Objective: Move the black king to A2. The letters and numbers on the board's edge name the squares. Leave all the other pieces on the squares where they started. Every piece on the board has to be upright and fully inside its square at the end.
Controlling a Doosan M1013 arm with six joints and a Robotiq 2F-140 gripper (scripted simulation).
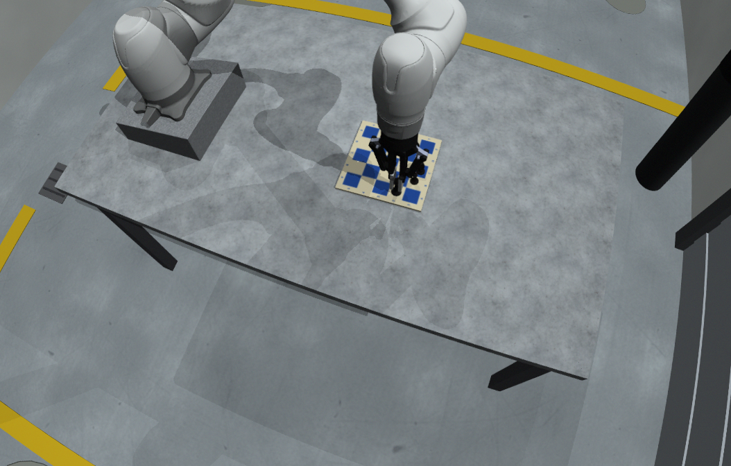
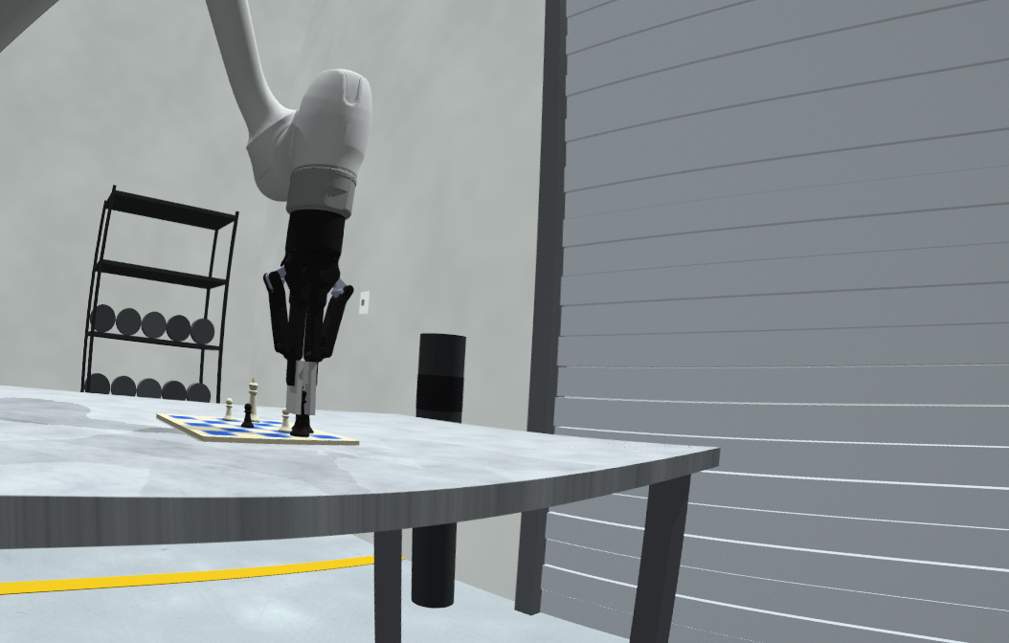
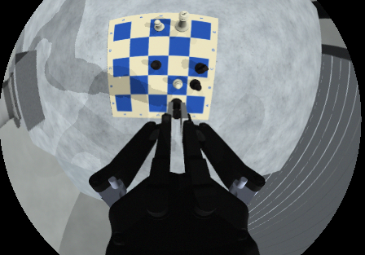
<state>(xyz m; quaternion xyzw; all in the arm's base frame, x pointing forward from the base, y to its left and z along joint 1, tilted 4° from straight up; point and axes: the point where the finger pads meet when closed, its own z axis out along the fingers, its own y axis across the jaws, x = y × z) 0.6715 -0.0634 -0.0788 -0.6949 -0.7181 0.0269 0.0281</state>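
Now: the black king 30 mm below my hand. Round my hand: chessboard: 40 mm behind, 80 mm to the left, 60 mm below; then black pawn: 40 mm behind, 80 mm to the left, 50 mm below.
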